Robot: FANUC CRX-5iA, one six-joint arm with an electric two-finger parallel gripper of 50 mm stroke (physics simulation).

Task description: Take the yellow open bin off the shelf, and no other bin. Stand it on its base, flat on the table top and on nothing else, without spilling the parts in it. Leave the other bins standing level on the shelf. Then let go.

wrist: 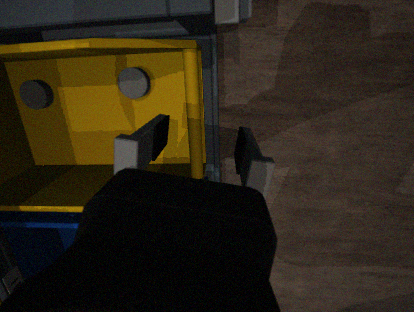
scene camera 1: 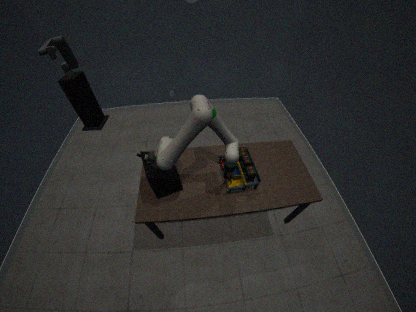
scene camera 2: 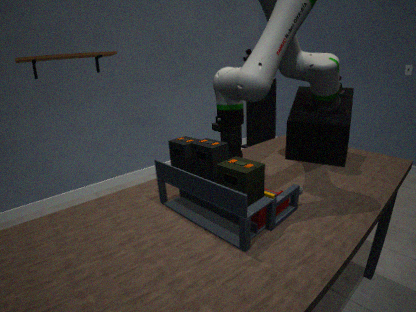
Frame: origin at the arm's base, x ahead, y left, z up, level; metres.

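Seen in the pictures: gripper, fingertip midpoint: [wrist: 202, 135] [scene camera 1: 227, 182]; arm's base at its link origin: [scene camera 2: 325, 103].
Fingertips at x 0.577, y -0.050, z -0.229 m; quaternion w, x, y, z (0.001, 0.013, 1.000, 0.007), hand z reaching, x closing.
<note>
Offsets run from my fingertips to a thing's top centre. "spot": to the spot under its first point. Level surfaces: height alone.
The yellow open bin @[0.002 m left, 0.088 m ahead, 0.040 m up] [scene camera 1: 234, 183] [wrist: 100, 110] sits at the end of the shelf [scene camera 2: 200, 181] [wrist: 212, 100], which stands on the table top @[0.041 m down] [scene camera 1: 285, 175] [scene camera 2: 100, 250] [wrist: 325, 200]. Two grey round parts show inside the bin in the wrist view. My gripper [wrist: 202, 135] is open and points down, with nothing held. In the wrist view one finger appears over the bin's inside and the other beyond its rim, past the shelf's rail. In scene camera 2 the fingertips are hidden behind the dark cases. Whether a finger touches the bin cannot be told.
A blue bin @[0.113 m left, 0.069 m ahead, 0.040 m up] [wrist: 40, 245] sits right beside the yellow bin, partly hidden by the gripper body. Red shows at the shelf's end @[spot: 0.264 m left, 0.009 m back, 0.018 m down] [scene camera 2: 283, 205]. Three dark cases @[0.011 m left, 0.180 m ahead, 0.181 m up] [scene camera 2: 182, 150] @[0.121 m left, 0.162 m ahead, 0.193 m up] [scene camera 2: 210, 156] @[0.240 m left, 0.148 m ahead, 0.156 m up] [scene camera 2: 240, 177] with orange latches stand on the shelf's other side. The black robot pedestal [scene camera 2: 317, 130] stands on the table.
</note>
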